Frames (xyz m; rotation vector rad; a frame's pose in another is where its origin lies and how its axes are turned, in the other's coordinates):
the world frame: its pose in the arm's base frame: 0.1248 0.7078 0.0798 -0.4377 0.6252 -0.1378
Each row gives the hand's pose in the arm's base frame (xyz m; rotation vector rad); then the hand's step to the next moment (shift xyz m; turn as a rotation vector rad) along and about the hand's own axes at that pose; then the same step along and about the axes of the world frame.
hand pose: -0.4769 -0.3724 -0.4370 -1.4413 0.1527 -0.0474
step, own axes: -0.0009 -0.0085 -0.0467 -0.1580 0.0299 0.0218
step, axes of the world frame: 0.0051 -0.0434 -0.0185 -0.1284 0.0479 -0.0869
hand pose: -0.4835 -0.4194 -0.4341 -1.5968 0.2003 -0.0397
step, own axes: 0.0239 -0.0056 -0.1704 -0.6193 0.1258 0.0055
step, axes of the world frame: 0.0374 -0.1589 -0.0547 -0.4905 0.1190 -0.3803
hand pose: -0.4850 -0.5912 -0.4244 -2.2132 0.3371 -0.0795
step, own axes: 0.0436 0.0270 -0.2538 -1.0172 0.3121 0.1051
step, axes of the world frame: -0.0215 -0.2577 0.0128 -0.7372 0.2682 -0.7264
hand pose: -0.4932 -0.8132 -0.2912 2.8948 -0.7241 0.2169
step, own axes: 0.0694 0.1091 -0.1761 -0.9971 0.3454 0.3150
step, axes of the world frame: -0.0887 -0.1712 0.1026 -0.5929 0.2862 -0.8827
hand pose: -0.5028 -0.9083 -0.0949 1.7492 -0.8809 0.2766
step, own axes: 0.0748 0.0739 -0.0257 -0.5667 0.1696 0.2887
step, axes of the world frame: -0.0463 -0.0620 0.0757 -0.2869 0.1030 -0.5834
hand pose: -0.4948 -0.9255 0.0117 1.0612 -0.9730 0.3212
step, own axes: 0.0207 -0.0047 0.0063 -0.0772 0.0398 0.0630
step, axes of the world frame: 0.0044 -0.0173 0.0131 -0.0616 -0.0022 -0.0878
